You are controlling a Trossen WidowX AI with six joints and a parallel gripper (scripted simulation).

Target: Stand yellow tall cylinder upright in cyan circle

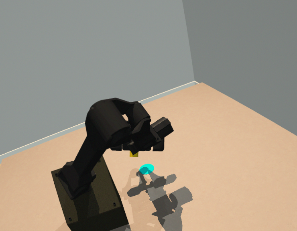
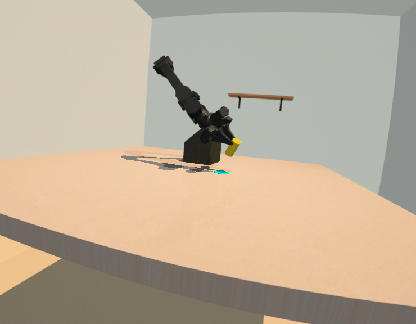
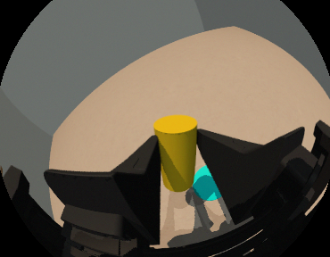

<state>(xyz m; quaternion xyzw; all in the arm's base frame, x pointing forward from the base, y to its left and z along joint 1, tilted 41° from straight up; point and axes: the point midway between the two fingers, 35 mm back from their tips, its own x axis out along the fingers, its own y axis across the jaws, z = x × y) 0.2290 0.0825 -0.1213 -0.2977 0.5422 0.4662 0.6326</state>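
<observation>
Right now my gripper tip is 10 mm short of the cyan circle, 40 mm to the left of it and 120 mm above it. From my gripper tip the other things lie so: yellow tall cylinder (10 mm behind, 10 mm to the right, 20 mm below).
</observation>
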